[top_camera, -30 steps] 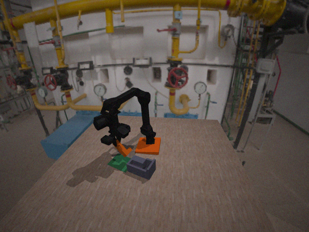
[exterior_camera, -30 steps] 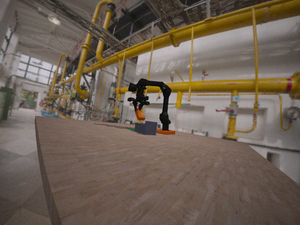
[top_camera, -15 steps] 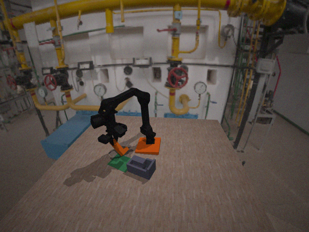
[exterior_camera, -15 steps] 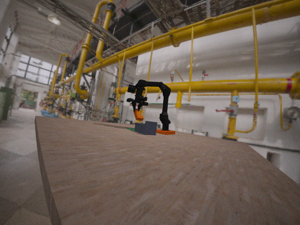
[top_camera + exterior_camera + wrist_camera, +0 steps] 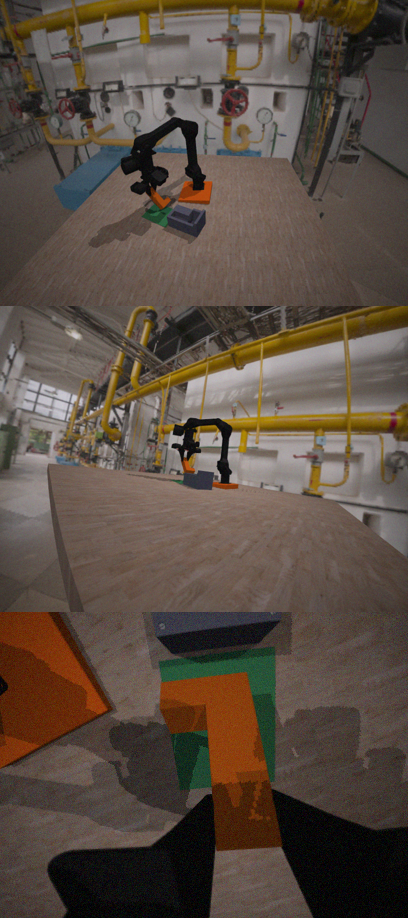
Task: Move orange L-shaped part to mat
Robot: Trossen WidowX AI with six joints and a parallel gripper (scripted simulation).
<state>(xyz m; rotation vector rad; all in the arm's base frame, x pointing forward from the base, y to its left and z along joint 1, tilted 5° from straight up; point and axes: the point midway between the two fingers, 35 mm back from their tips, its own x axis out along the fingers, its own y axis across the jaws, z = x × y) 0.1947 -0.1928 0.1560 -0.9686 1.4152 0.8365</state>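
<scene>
Now: the green mat 1 cm ahead of my gripper tip, 2 cm to the left of it and 14 cm below it. Round my gripper tip: orange L-shaped part: 3 cm to the left, 3 cm below.
</scene>
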